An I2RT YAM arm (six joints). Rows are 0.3 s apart.
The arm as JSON. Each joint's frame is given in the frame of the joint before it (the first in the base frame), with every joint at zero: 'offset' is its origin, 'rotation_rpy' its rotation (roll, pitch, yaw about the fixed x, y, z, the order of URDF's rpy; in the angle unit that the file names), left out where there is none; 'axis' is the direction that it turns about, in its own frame. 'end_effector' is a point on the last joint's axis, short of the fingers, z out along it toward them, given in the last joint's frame.
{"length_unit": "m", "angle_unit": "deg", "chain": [
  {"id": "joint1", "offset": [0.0, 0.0, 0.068], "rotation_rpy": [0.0, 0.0, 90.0], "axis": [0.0, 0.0, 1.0]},
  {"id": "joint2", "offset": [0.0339, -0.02, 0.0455], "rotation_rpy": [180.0, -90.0, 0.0], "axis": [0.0, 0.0, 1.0]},
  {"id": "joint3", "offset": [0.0, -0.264, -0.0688], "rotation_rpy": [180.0, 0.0, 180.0], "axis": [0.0, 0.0, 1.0]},
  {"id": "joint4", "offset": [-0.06, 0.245, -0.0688], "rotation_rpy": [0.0, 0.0, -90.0], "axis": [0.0, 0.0, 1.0]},
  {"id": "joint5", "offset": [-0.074, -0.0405, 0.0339], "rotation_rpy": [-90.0, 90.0, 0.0], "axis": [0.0, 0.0, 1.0]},
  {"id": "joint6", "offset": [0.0, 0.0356, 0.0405], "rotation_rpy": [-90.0, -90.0, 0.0], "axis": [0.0, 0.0, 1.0]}
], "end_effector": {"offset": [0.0, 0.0, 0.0]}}
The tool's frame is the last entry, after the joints.
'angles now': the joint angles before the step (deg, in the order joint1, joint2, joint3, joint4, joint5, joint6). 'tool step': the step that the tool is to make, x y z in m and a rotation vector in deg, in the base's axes. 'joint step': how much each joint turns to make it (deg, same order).
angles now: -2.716 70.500 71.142 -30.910 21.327 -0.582
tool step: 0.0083 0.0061 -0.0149 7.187 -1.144 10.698
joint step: -0.287 0.507 -3.121 4.209 -13.130 0.804
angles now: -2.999 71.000 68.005 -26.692 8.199 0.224
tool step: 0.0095 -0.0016 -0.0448 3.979 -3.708 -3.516
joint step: -0.093 0.646 -10.842 14.170 1.033 5.356
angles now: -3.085 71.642 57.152 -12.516 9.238 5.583
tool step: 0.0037 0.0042 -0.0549 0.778 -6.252 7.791
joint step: -0.065 1.942 -13.867 22.223 -7.635 -2.155
